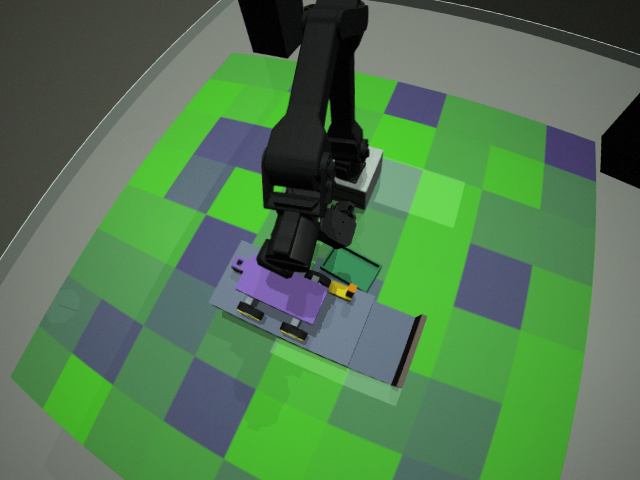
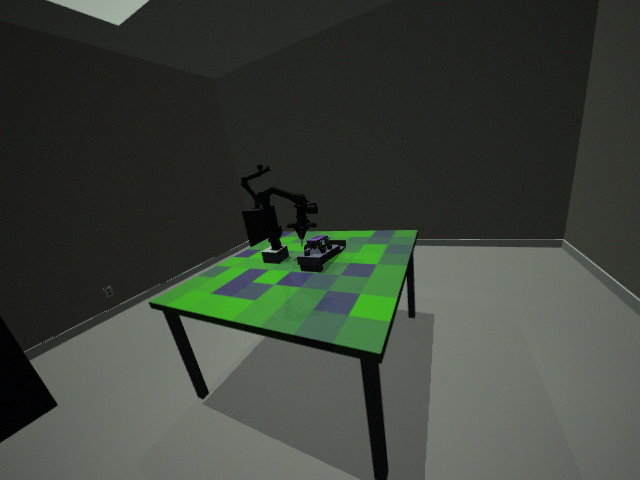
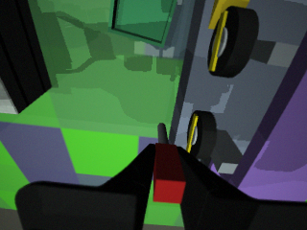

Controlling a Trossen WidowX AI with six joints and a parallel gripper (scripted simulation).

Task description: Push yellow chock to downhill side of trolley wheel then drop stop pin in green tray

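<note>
Right now my gripper tip is 16 cm above the green tray, 10 cm to the right of it and 4 cm past it. Also, from my gripper tip: yellow chock (11 cm to the left, 7 cm below, 4 cm ahead); red-headed stop pin (right at my gripper tip); purple-topped trolley (10 cm ahead, 4 cm below, 2 cm to the left).
</note>
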